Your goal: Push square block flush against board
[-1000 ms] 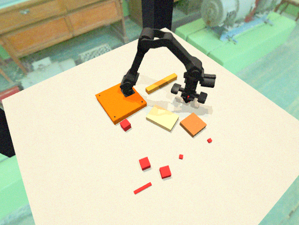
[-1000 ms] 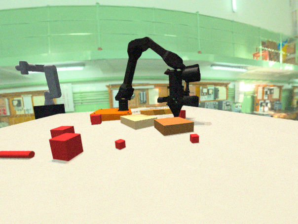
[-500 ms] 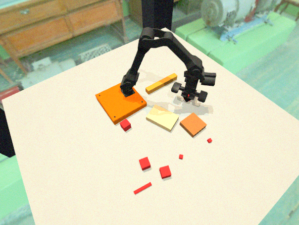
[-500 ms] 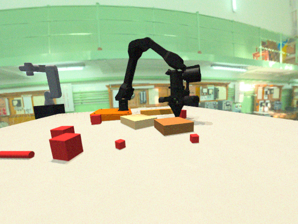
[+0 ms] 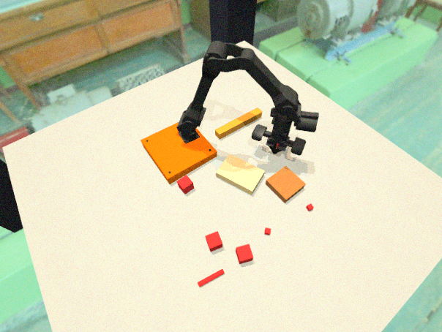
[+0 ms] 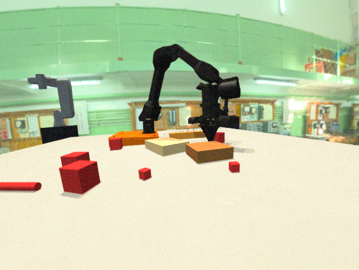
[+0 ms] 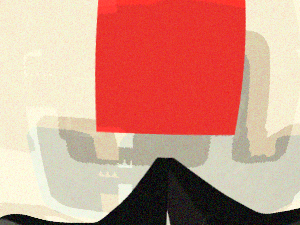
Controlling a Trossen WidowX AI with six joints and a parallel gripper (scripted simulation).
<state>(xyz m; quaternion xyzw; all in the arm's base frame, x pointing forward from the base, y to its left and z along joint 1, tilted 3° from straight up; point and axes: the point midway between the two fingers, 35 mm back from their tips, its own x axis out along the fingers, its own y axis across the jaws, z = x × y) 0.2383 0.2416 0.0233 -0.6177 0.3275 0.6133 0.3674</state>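
The tan board is 1 cm ahead of my gripper tip, 17 cm to the right of it and 1 cm above it. Round my gripper tip: red rod 25 cm ahead, 44 cm to the right; orange-brown square block 13 cm ahead, 6 cm to the right, 1 cm above; long orange board 20 cm behind, 3 cm to the right, 1 cm above.
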